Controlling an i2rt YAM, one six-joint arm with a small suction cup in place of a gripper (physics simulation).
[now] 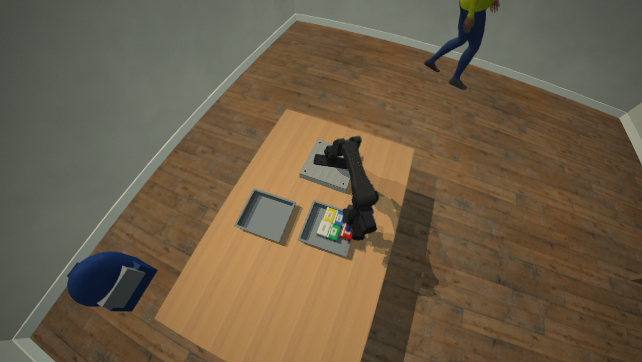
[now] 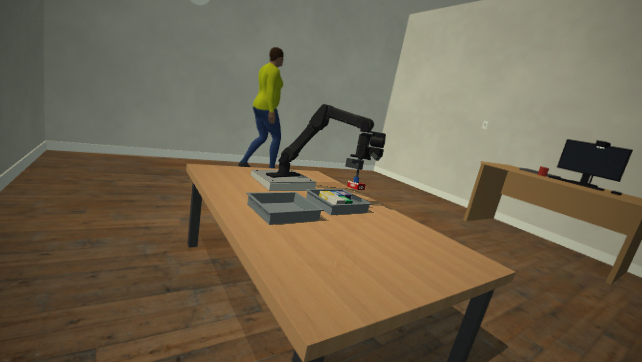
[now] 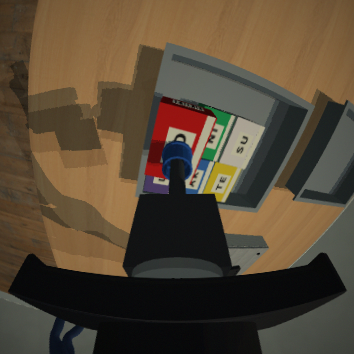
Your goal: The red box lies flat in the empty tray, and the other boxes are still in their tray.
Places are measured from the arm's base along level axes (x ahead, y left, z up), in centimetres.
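Pixels of known places: hand, tool point: [image 1: 347, 229] [image 2: 355, 184] [image 3: 176, 149]; arm's base, link origin: [image 1: 331, 161] [image 2: 283, 175].
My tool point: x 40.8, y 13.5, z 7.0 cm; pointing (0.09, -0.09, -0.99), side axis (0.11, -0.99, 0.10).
Note:
For each thing: its top centre in the pictures, then the offset to it from my tool point. Level surfaces: height alone.
- red box, top centre: [image 3: 179, 149] [image 1: 347, 230] [image 2: 357, 181] dy +0.0, dx +0.7, dz +1.7 cm
- right tray, top centre: [image 3: 227, 149] [image 2: 338, 196] [image 1: 328, 226] dy -8.6, dx -2.0, dz -6.5 cm
- yellow box, top centre: [image 3: 220, 183] [image 1: 329, 214] dy -9.2, dx -8.5, dz -7.1 cm
- white box, top centre: [image 3: 241, 144] [image 2: 336, 197] [image 1: 324, 227] dy -10.9, dx -1.1, dz -6.8 cm
- green box, top centre: [image 3: 211, 135] [image 1: 333, 231] dy -6.0, dx -0.3, dz -7.2 cm
- blue box, top centre: [image 3: 192, 178] [image 1: 339, 217] dy -4.2, dx -7.8, dz -7.1 cm
- purple box, top centre: [image 3: 162, 173] dy +0.8, dx -7.0, dz -7.0 cm
- empty tray, top centre: [image 3: 348, 166] [image 2: 284, 201] [image 1: 265, 213] dy -41.4, dx -2.7, dz -6.5 cm
- wooden table, surface height: dz -11.5 cm
My suction cup [image 2: 356, 179] [image 3: 177, 157] is shut on the red box [image 1: 346, 233] [image 2: 354, 185] [image 3: 165, 122], on its top face. The box hangs roughly level above the right tray [image 1: 325, 247] [image 2: 350, 209] [image 3: 220, 75], apart from the boxes below. In that tray lie a yellow box [image 1: 330, 215] [image 3: 230, 176], a white box [image 1: 324, 229] [image 3: 250, 132], a green box [image 1: 334, 232] [image 3: 222, 120], a blue box [image 1: 339, 217] [image 3: 206, 170] and a purple box [image 3: 154, 184], partly hidden. The empty tray [image 1: 270, 217] [image 2: 295, 216] [image 3: 330, 150] stands beside it.
The arm's grey base plate [image 1: 325, 177] [image 2: 295, 185] stands behind the trays on the wooden table [image 1: 260, 280] [image 2: 380, 270]. A person [image 1: 467, 45] [image 2: 269, 90] is on the floor beyond the table. A desk [image 2: 565, 200] with a monitor [image 2: 594, 162] stands at the right wall.

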